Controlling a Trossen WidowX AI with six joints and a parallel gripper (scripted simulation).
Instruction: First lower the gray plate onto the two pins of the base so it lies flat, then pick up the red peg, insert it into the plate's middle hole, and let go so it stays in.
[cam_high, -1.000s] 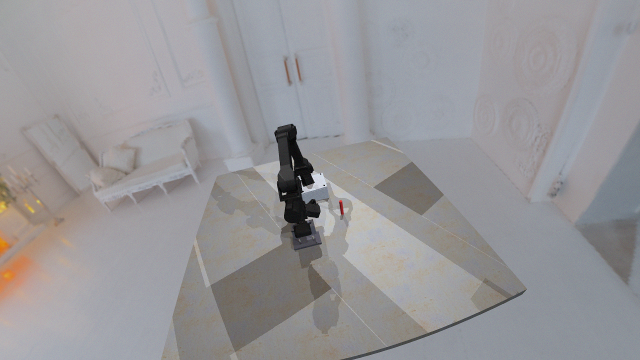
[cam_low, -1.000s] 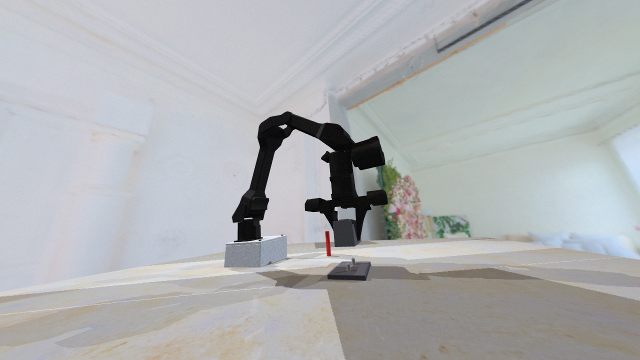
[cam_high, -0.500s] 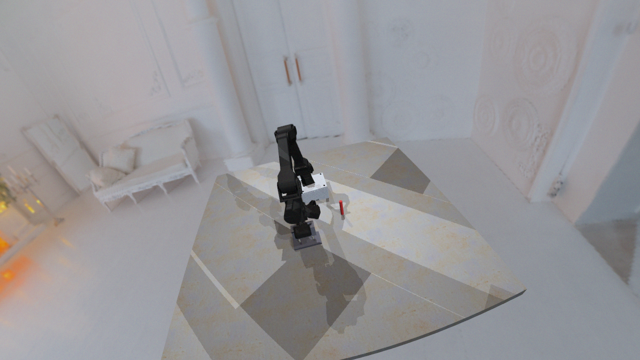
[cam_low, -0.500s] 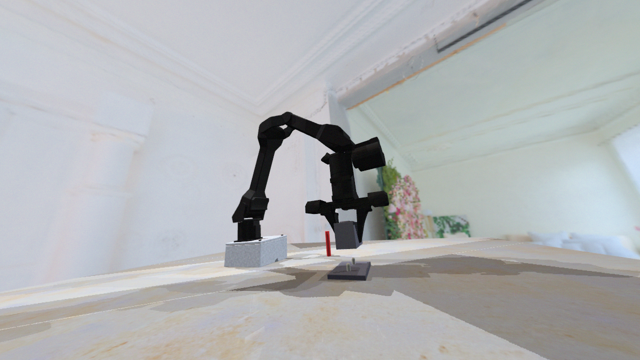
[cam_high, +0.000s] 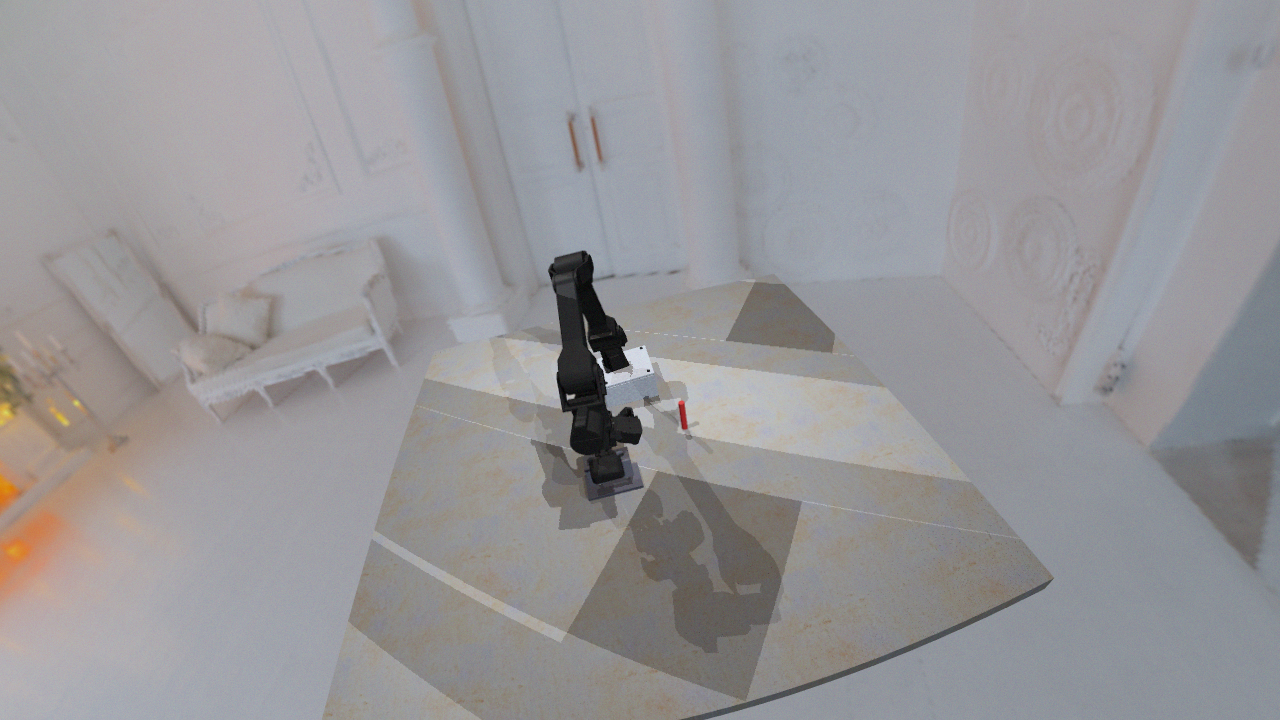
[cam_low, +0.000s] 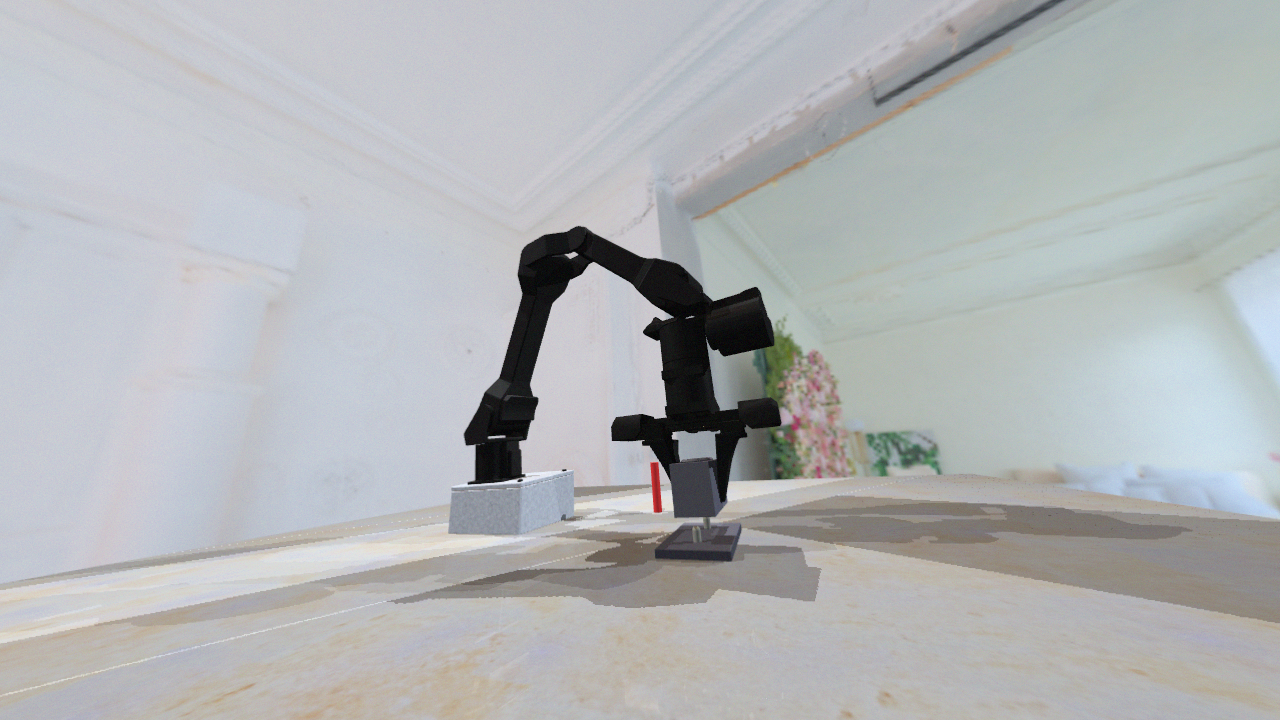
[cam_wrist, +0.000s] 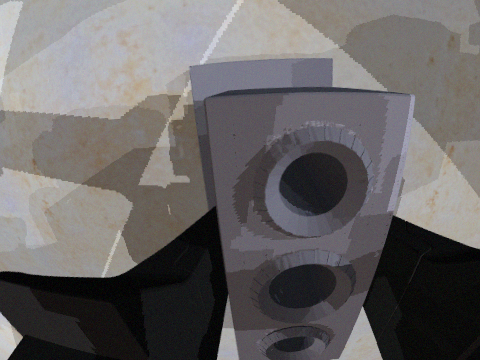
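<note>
Now: the base 3 cm below my gripper tip. The rest, counted from my gripper tip: red peg: 20 cm to the left, 10 cm behind; then gray plate: 3 cm above.
</note>
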